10 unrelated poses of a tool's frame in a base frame.
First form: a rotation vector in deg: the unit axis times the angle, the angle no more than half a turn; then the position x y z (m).
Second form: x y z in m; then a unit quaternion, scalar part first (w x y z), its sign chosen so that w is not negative. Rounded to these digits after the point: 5 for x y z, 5 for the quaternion.
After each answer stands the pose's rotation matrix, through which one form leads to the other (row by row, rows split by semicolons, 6 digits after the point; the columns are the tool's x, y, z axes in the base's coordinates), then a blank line. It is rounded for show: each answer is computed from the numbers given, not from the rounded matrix.
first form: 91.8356, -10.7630, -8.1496, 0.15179, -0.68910, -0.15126
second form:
0.15179, -0.68910, -0.15126, 0.68948, 0.71661, -0.08399, -0.06359
0.977805 -0.032678 -0.206953; -0.208060 -0.035137 -0.977485; 0.024670 0.998848 -0.041156

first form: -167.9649, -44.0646, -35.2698, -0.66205, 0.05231, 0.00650
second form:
-0.66205, 0.05231, 0.00650, 0.02448, -0.94763, -0.24860, -0.19899
0.797200 0.480913 0.364958; 0.461428 -0.875193 0.145336; 0.389302 0.052540 -0.919610

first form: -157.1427, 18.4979, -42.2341, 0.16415, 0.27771, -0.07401
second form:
0.16415, 0.27771, -0.07401, 0.14118, -0.94994, 0.11182, -0.25531
0.844628 -0.140355 0.516627; -0.284537 -0.935126 0.211134; 0.453478 -0.325329 -0.829770

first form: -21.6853, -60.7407, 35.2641, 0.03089, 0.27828, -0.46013
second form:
0.03089, 0.27828, -0.46013, 0.80122, -0.17653, -0.49445, 0.28706
0.346226 -0.285433 -0.893676; 0.634567 0.772867 -0.001005; 0.690979 -0.566749 0.448712

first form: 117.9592, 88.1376, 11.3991, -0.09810, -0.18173, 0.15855
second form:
-0.09810, -0.18173, 0.15855, 0.27823, 0.76715, 0.57321, 0.07413
0.331875 0.838223 0.432713; 0.920730 -0.188042 -0.341903; -0.205223 0.511881 -0.834183

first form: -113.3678, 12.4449, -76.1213, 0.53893, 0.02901, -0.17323
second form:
0.53893, 0.02901, -0.17323, 0.36554, -0.76957, 0.08448, -0.51673
0.451706 0.247742 0.857080; -0.507792 -0.718494 0.475304; 0.733559 -0.649916 -0.198746

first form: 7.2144, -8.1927, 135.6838, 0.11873, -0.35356, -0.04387
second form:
0.11873, -0.35356, -0.04387, 0.37362, 0.04916, -0.05583, 0.92460
-0.715986 -0.696379 0.049192; 0.685401 -0.714587 -0.139971; 0.132625 -0.066501 0.988933

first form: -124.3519, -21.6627, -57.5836, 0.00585, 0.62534, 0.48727
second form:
0.00585, 0.62534, 0.48727, 0.35234, -0.83882, -0.14613, -0.38843
0.655533 0.518870 0.548681; -0.028571 -0.709008 0.704621; 0.754626 -0.477579 -0.449953

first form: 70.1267, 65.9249, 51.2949, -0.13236, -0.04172, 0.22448
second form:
-0.13236, -0.04172, 0.22448, 0.58025, 0.52367, 0.49230, 0.38305
0.221839 0.071083 0.972489; 0.960128 0.158083 -0.230575; -0.170124 0.984864 -0.033179

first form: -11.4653, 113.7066, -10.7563, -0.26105, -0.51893, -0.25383
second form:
-0.26105, -0.51893, -0.25383, 0.53886, -0.08414, 0.83446, -0.07894
-0.405107 -0.055352 0.912592; -0.225495 0.973379 -0.041061; -0.886025 -0.222419 -0.406804

